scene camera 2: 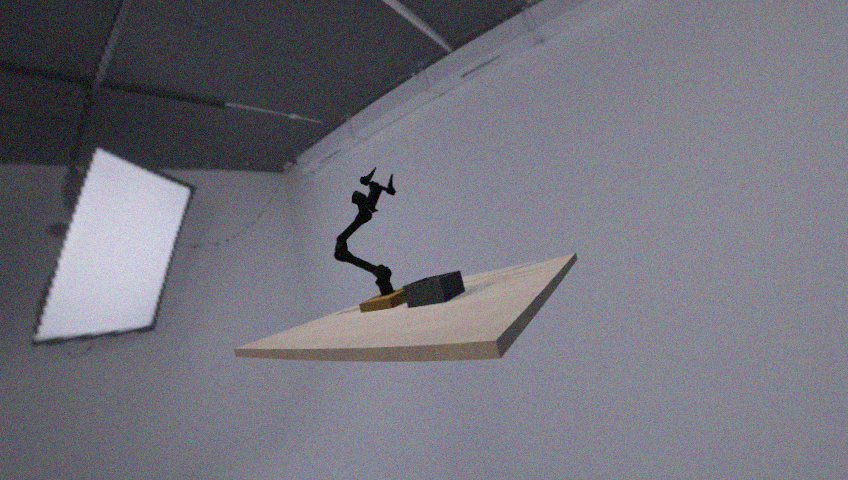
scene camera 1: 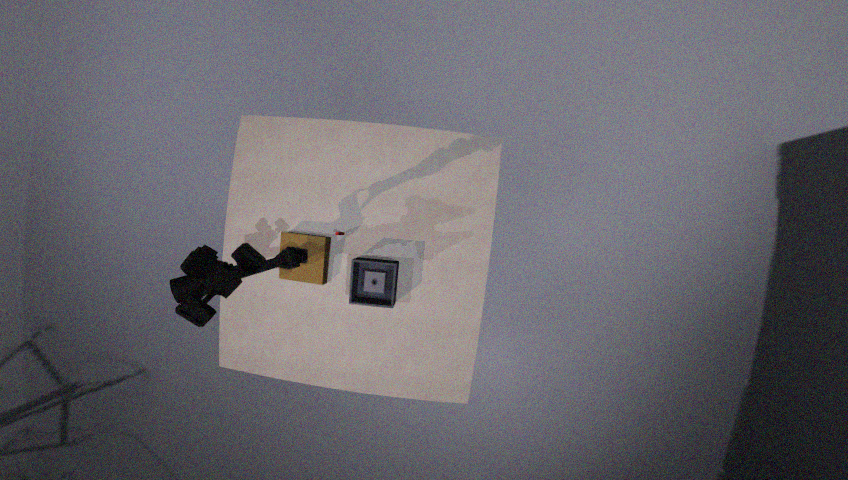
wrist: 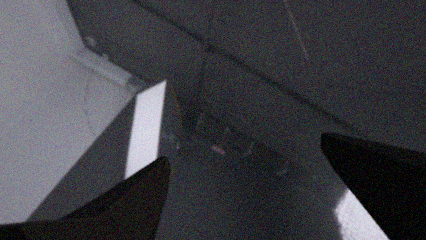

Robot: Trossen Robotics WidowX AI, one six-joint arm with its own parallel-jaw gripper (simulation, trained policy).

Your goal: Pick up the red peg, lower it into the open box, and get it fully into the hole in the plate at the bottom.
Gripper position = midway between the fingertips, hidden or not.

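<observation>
You can see the gripper point(scene camera 1: 223, 289) here, and you get it point(wrist: 242, 152) from the wrist as well.
</observation>
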